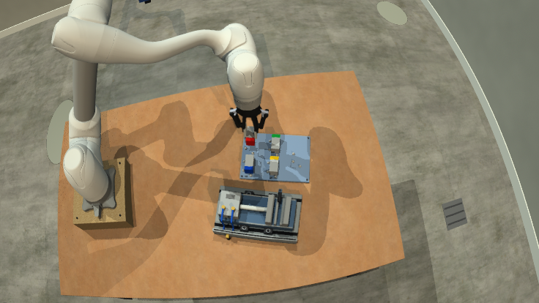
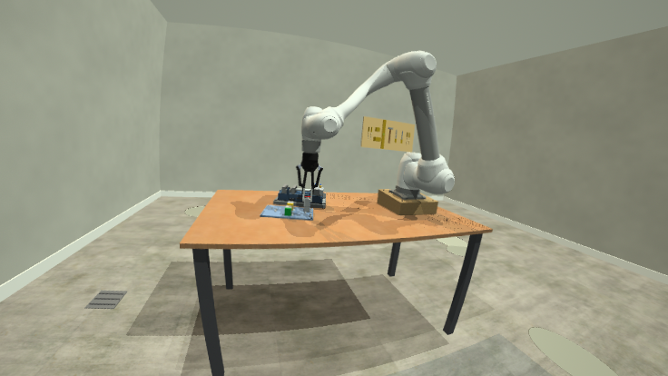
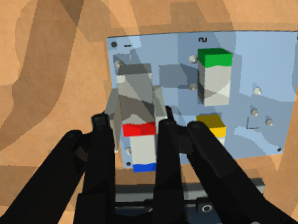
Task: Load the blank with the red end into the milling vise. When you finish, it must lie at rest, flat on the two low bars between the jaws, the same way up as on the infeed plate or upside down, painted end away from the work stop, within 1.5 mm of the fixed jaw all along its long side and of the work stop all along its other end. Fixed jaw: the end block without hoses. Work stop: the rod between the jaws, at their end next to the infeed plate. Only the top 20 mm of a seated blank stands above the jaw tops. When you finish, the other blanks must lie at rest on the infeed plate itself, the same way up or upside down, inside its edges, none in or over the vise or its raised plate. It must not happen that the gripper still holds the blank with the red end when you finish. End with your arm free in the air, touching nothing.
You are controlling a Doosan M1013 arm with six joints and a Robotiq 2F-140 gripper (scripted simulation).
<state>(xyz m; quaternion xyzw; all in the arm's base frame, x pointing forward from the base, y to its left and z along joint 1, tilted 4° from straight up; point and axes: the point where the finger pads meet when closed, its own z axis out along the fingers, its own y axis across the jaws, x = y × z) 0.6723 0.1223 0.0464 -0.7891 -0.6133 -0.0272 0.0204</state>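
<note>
Now: hand 60 mm short of the work stop rod, 250 mm to the left of it and 20 mm above it. Also, from my hand: green-ended blank: 90 mm ahead, 20 mm to the right, 90 mm below; then blue-ended blank: 20 mm behind, 90 mm to the right, 90 mm below; then red-ended blank: 30 mm below.
</note>
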